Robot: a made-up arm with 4 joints.
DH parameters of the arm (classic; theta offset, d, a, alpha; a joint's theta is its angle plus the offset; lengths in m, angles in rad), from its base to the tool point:
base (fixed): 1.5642 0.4 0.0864 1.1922
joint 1: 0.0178 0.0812 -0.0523 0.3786
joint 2: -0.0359 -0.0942 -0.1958 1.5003
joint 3: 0 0.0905 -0.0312 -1.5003
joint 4: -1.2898 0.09 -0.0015 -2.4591
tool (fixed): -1.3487 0.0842 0 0
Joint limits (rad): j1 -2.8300..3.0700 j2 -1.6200..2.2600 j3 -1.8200..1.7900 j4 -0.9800..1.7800
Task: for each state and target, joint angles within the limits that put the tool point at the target. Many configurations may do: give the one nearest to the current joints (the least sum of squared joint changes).
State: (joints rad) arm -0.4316 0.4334 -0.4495 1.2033
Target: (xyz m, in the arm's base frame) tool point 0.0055 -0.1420 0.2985
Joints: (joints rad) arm -0.1862 0.6873 -0.2351 1.3690
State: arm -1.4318 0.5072 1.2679 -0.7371
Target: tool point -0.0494 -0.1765 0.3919
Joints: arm -0.6146 0.3310 1.3758 -0.8894
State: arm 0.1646 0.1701 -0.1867 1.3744
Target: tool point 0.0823 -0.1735 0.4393
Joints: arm 0.4833 -0.7684 -0.7905 1.5740
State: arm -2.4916 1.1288 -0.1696 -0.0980
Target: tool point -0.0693 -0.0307 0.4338
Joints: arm -2.2318 1.5675 -0.4881 -0.1692
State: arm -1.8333 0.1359 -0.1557 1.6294
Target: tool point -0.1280 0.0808 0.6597
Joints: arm -1.8745 0.3634 0.0314 1.6866
